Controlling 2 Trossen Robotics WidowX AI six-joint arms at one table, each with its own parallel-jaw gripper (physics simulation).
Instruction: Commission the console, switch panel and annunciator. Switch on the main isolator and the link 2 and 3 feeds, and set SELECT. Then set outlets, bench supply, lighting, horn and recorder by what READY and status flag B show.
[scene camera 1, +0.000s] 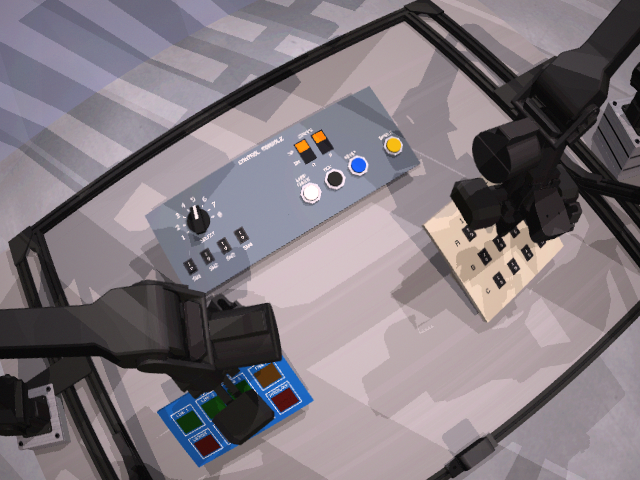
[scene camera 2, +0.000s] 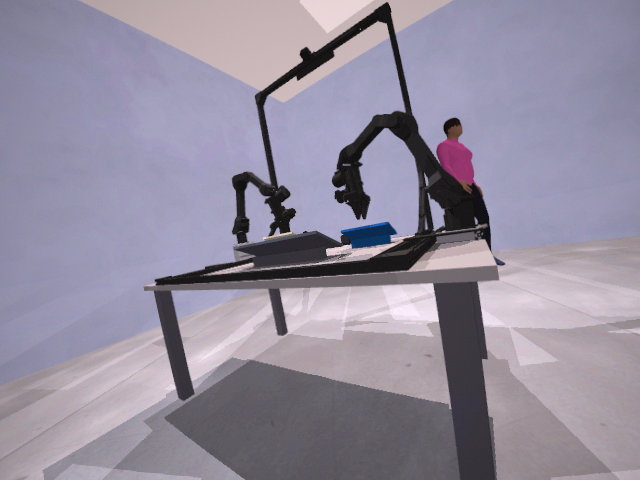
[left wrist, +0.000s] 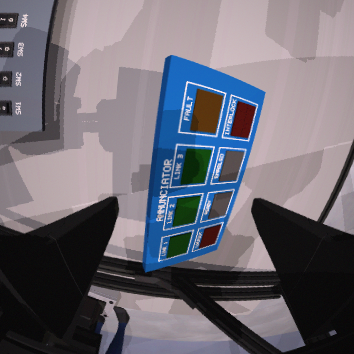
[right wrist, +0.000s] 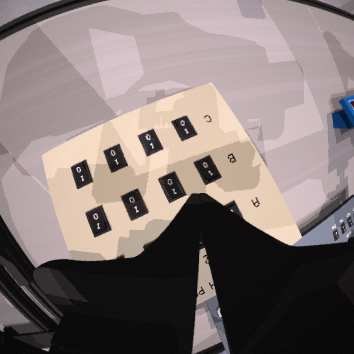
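Observation:
The grey console has a SELECT knob pointing near 5, SW1 to SW4, push buttons and status flags, both orange in the upper half. The cream switch panel has rows A, B and C of black rockers. The blue annunciator shows dark green LINK tiles and grey READY and ENABLED tiles. My left gripper is open above it. My right gripper is shut and empty over the switch panel, hiding most of row A.
A black frame rises over the table and black rails run round the tabletop. A person in pink stands behind the table. The console's edge also shows at the upper left of the left wrist view.

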